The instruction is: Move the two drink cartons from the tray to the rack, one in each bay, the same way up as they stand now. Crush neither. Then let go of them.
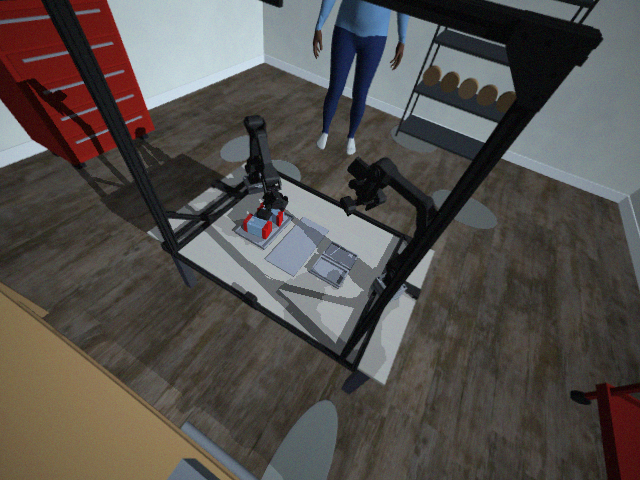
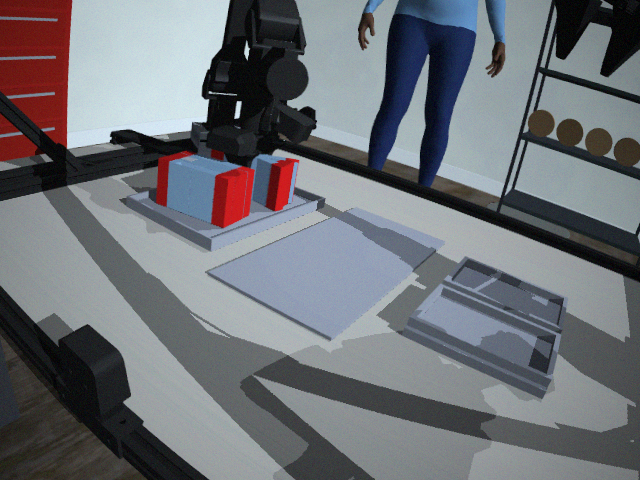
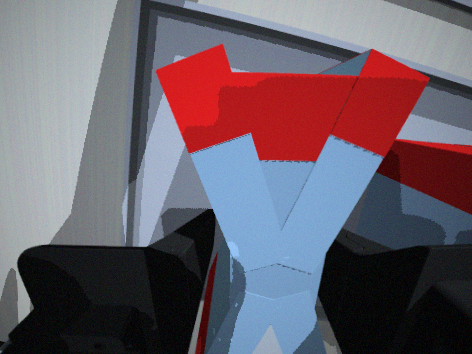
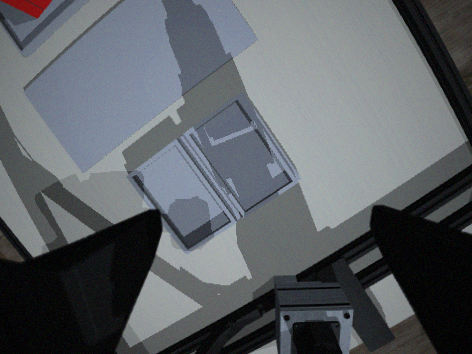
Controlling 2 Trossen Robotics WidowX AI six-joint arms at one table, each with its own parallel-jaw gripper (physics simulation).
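Frame: origin at the left arm's base, x ahead, y left, z up, level; millimetres.
Seen in the pictures: left gripper, fingertip midpoint: (image 1: pixel 270 216); right gripper, fingertip midpoint: (image 1: pixel 356 212) (image 2: pixel 583 67) (image 4: pixel 265 218); left arm's base, origin of the base link: (image 1: pixel 254 179); right arm's base, origin of the base link: (image 4: pixel 315 340).
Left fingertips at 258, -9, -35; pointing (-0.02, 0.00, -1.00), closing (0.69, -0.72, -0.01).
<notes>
Offsets run from my left fingertips to a thing's top centre, as dx, dy, dz. "spot": to the spot under its first point. Level surfaces: height alone.
Two light-blue drink cartons with red ends lie on their sides in the grey tray @[+34, -38, -5] (image 1: pixel 244 234) (image 2: pixel 223 233) (image 3: pixel 143 105): a front carton @[spot: +97, -96, +49] (image 1: pixel 258 228) (image 2: pixel 201 190) and a back carton @[+6, +2, +53] (image 1: pixel 277 216) (image 2: pixel 275 181) (image 3: pixel 287 116). My left gripper (image 1: pixel 271 210) (image 2: pixel 242 152) (image 3: pixel 253 216) is low over the tray, its fingers open on either side of the back carton; I cannot see them press on it. The rack @[+381, +181, -1] (image 1: pixel 331 260) (image 2: pixel 470 354) (image 4: pixel 211 175) with two bays lies empty at the table's right. My right gripper (image 1: pixel 350 205) (image 4: pixel 265 218) hangs wide open and empty high above the rack.
A flat grey mat @[dz -17] (image 1: pixel 291 250) (image 2: pixel 328 271) (image 4: pixel 112 88) lies between tray and rack. A black frame post (image 1: pixel 461 200) crosses the table's right side. A person (image 1: pixel 356 71) stands behind the table, by a shelf unit (image 1: pixel 420 90). A red cabinet (image 1: pixel 109 86) stands far left.
</notes>
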